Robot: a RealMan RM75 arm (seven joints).
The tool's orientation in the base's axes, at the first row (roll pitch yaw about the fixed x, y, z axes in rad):
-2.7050 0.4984 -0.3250
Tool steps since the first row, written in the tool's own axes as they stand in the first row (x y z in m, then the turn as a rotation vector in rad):
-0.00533 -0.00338 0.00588 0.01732 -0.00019 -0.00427
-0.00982 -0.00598 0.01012 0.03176 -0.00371 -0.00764
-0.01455 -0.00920 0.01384 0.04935 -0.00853 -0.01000
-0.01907 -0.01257 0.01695 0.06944 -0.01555 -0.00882
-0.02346 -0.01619 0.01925 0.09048 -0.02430 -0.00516
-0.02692 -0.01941 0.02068 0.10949 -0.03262 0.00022
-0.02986 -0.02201 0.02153 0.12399 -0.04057 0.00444
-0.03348 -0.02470 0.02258 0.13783 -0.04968 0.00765
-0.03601 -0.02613 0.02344 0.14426 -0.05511 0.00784
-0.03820 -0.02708 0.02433 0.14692 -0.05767 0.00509
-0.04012 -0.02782 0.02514 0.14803 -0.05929 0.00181
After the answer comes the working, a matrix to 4 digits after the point.
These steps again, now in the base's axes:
-0.00443 0.00735 -0.00088 0.01568 -0.00701 -0.00481
-0.00809 0.01296 -0.00114 0.03032 -0.01008 -0.00772
-0.01150 0.01885 -0.00064 0.04793 -0.01246 -0.01246
-0.01450 0.02447 0.00029 0.06771 -0.01188 -0.02040
-0.01704 0.02981 0.00191 0.08842 -0.00886 -0.03012
-0.01877 0.03411 0.00362 0.10676 -0.00468 -0.04040
-0.02020 0.03746 0.00531 0.12149 -0.00016 -0.04774
-0.02221 0.04118 0.00721 0.13651 0.00492 -0.05352
-0.02386 0.04349 0.00826 0.14442 0.00754 -0.05473
-0.02548 0.04534 0.00895 0.14862 0.00734 -0.05286
-0.02694 0.04690 0.00950 0.15123 0.00655 -0.05018

The tool's axes in the first row as the columns of a matrix, in the base's axes (rounded; the answer above uses it unrounded):
0.8324 -0.4809 -0.2755
-0.2805 -0.7942 0.5390
-0.4780 -0.3714 -0.7960

